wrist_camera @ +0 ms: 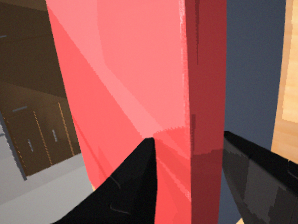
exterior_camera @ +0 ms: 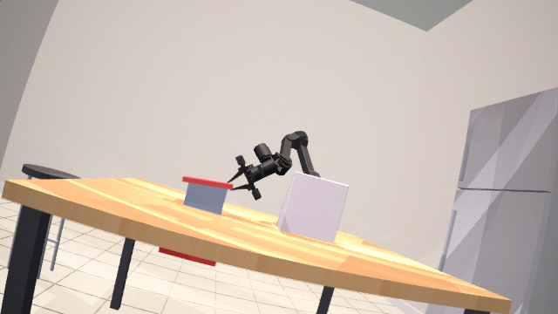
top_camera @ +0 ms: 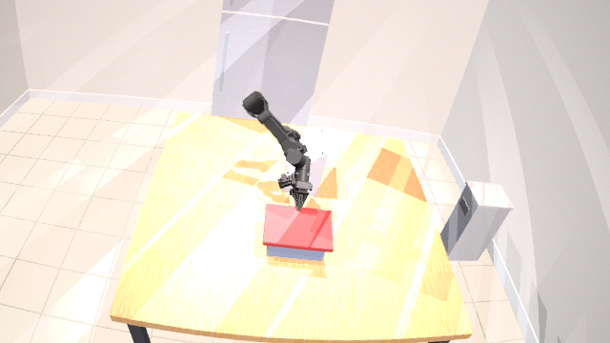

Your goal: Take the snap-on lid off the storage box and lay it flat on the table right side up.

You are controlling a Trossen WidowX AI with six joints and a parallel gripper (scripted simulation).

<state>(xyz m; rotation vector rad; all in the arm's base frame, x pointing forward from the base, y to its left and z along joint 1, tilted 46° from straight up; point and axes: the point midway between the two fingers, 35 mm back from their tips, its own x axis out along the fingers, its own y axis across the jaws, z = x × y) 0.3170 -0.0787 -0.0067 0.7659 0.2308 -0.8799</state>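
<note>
Right now the lid is 80 mm ahead of my gripper tip and 10 mm to the right of it. Round my gripper tip: storage box: 70 mm ahead, 10 mm to the right, 60 mm below.
</note>
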